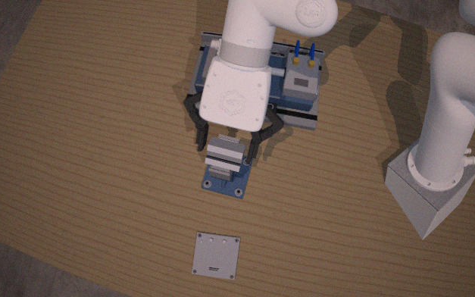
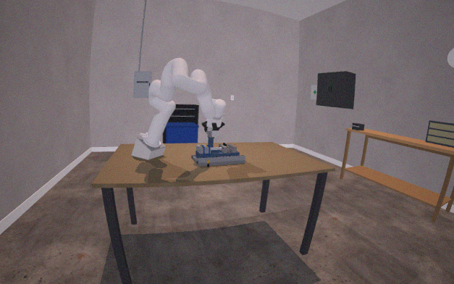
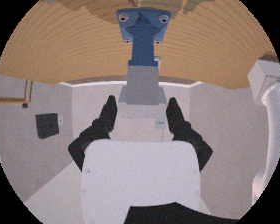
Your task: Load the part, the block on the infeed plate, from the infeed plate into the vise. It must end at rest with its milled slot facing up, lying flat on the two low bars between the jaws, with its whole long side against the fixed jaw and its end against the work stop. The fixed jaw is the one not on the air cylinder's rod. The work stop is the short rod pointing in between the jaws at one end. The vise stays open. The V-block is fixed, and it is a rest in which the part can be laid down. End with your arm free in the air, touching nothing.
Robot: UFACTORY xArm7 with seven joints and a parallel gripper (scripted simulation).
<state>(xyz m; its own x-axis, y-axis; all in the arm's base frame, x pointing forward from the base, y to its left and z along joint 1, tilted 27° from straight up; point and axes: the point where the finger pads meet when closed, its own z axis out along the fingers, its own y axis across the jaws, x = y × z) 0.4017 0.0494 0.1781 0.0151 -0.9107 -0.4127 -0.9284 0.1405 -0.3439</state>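
My hand is 1 cm to the right of the part and 1 cm above it. The rest, counted from my hand: work stop post 15 cm to the right, 11 cm below, 2 cm ahead; work stop 17 cm to the right, 8 cm below, 2 cm ahead; moving jaw 21 cm to the right, 9 cm below, 3 cm behind.
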